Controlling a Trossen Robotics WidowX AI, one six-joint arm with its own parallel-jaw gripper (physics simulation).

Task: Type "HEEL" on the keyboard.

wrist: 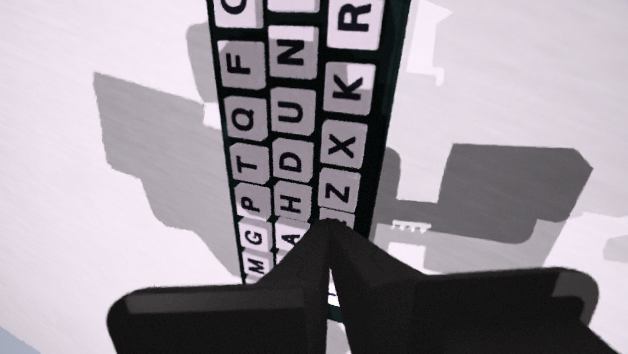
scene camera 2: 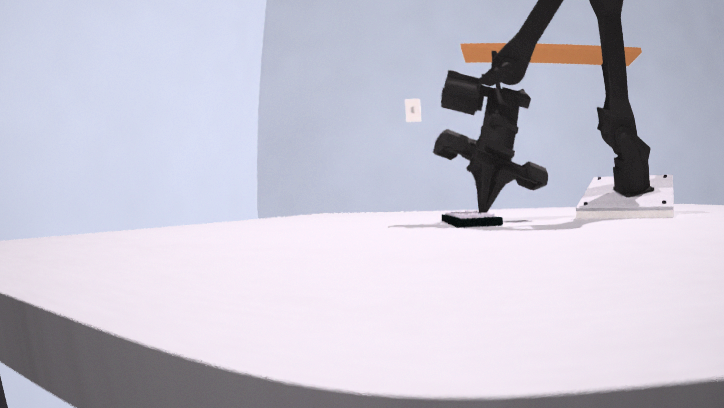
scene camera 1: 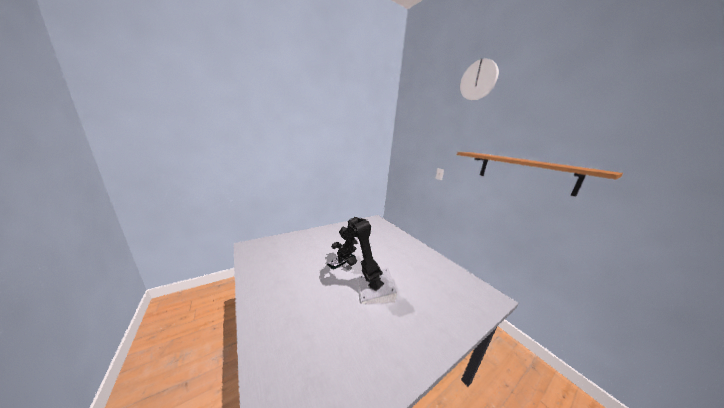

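Where they show: gripper, fingertip midpoint: [wrist: 326,228] [scene camera 1: 339,262]; arm's base at its link origin: [scene camera 2: 633,189] [scene camera 1: 376,284].
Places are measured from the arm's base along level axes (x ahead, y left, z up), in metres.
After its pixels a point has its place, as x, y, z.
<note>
The keyboard [scene camera 1: 332,265] @(0.306, 0.088, -0.035) [scene camera 2: 471,221] @(0.325, 0.105, -0.039) [wrist: 388,82] @(0.296, -0.024, -0.035) is a small dark green block with pale letter keys, lying flat on the table. My gripper [scene camera 1: 340,262] @(0.304, 0.038, -0.033) [scene camera 2: 483,211] @(0.304, 0.038, -0.033) [wrist: 326,228] @(0.304, 0.038, -0.033) is shut with nothing between its fingers and points down. Its tips are at the keyboard's top, over the E key [wrist: 346,215] @(0.298, 0.029, -0.034). They hide most of that key, and they look to be touching it. The H key [wrist: 293,202] @(0.320, 0.027, -0.030) shows in the wrist view, up and to the left of the tips. The L key does not show in the wrist view; the fingers cover the keyboard's near end.
The Z key [wrist: 338,192] @(0.303, 0.016, -0.030), A key [wrist: 288,237] @(0.320, 0.046, -0.030) and P key [wrist: 250,202] @(0.339, 0.034, -0.030) surround the fingertips. The arm's white base plate [scene camera 1: 369,298] @(-0.039, 0.081, -0.017) [scene camera 2: 597,202] @(0.088, 0.017, -0.020) stands on the grey table [scene camera 1: 283,329] @(0.068, 0.475, -0.046) [scene camera 2: 303,304] @(0.412, 0.531, -0.046). A wooden shelf [scene camera 1: 537,164] [scene camera 2: 567,53] is on the wall behind.
</note>
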